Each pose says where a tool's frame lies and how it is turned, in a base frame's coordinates. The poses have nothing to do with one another.
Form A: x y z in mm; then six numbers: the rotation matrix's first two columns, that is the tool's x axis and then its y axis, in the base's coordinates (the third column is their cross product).
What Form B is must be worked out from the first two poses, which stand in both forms.
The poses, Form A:
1: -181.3 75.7 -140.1 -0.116 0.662 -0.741 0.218 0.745 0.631
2: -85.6 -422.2 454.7 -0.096 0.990 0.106 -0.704 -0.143 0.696
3: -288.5 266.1 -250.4 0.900 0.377 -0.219 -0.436 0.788 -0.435
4: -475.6 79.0 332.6 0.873 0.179 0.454 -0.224 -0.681 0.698
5: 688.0 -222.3 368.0 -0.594 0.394 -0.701 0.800 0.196 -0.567
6: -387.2 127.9 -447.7 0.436 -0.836 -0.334 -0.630 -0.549 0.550
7: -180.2 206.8 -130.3 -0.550 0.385 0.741 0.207 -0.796 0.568
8: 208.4 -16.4 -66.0 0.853 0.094 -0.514 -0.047 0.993 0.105
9: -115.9 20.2 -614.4 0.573 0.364 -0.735 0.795 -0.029 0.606
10: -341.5 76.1 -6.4 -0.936 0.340 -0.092 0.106 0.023 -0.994
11: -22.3 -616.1 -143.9 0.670 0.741 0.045 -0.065 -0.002 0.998
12: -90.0 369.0 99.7 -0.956 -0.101 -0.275 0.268 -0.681 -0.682
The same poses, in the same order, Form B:
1: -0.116 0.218 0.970; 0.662 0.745 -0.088; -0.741 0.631 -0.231; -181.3 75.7 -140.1
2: -0.096 -0.704 0.704; 0.990 -0.143 -0.008; 0.106 0.696 0.711; -85.6 -422.2 454.7
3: 0.900 -0.436 0.009; 0.377 0.788 0.487; -0.219 -0.435 0.874; -288.5 266.1 -250.4
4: 0.873 -0.224 0.434; 0.179 -0.681 -0.711; 0.454 0.698 -0.554; -475.6 79.0 332.6
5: -0.594 0.800 -0.086; 0.394 0.196 -0.898; -0.701 -0.567 -0.432; 688.0 -222.3 368.0
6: 0.436 -0.630 -0.643; -0.836 -0.549 -0.029; -0.334 0.550 -0.766; -387.2 127.9 -447.7
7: -0.550 0.207 0.809; 0.385 -0.796 0.466; 0.741 0.568 0.358; -180.2 206.8 -130.3
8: 0.853 -0.047 0.520; 0.094 0.993 -0.065; -0.514 0.105 0.851; 208.4 -16.4 -66.0
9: 0.573 0.795 0.199; 0.364 -0.029 -0.932; -0.735 0.606 -0.306; -115.9 20.2 -614.4
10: -0.936 0.106 -0.336; 0.340 0.023 -0.940; -0.092 -0.994 -0.058; -341.5 76.1 -6.4
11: 0.670 -0.065 0.740; 0.741 -0.002 -0.672; 0.045 0.998 0.047; -22.3 -616.1 -143.9
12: -0.956 0.268 -0.118; -0.101 -0.681 -0.726; -0.275 -0.682 0.678; -90.0 369.0 99.7
